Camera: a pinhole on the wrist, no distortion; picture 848 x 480 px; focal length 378.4 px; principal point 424.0 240.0 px. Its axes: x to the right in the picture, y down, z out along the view. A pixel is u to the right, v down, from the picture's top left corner.
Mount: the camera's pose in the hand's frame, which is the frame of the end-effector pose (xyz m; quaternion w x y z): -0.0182 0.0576 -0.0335 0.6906 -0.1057 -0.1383 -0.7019
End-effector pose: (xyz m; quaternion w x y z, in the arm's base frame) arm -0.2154 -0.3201 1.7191 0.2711 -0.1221 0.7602 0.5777
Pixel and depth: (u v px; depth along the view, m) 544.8 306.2 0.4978
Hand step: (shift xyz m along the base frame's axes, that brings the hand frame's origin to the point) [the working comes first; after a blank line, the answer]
In the camera's frame: 0.1589 0.0871 0.4978

0.0591 0.4938 -0.0532
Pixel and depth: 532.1 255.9 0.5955
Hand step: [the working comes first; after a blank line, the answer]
In the camera's frame: 0.1701 0.0250 0.5955

0.1273 0.5798 -0.0148
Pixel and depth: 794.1 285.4 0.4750
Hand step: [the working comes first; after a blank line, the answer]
In the camera's frame: 0.4646 0.0570 0.4750

0.2580 0.4763 -0.2876
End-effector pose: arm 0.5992 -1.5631 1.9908 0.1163 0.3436 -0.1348 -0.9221
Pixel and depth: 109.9 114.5 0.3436
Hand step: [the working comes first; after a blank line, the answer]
In the camera's frame: -0.2852 -0.1140 0.3436

0.0328 -0.3409 0.3660
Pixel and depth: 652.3 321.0 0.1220
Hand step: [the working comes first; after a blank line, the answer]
In the camera's frame: 0.0736 0.0261 0.1220

-0.0685 -0.0100 0.0873
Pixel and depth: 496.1 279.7 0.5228
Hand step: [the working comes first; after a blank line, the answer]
In the camera's frame: 0.0996 0.0548 0.5228

-0.3201 -0.0527 0.3987
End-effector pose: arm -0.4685 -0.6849 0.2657 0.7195 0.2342 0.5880 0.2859
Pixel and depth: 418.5 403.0 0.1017
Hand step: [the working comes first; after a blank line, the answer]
In the camera's frame: -0.0015 0.0438 0.1017

0.0528 0.0823 0.0603
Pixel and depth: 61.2 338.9 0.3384
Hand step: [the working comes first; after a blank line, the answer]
In the camera's frame: -0.3244 0.0884 0.3384

0.1193 0.3902 0.3115
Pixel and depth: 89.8 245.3 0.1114
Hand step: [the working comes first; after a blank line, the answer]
In the camera's frame: -0.0984 0.0016 0.1114

0.0087 0.1235 0.1477
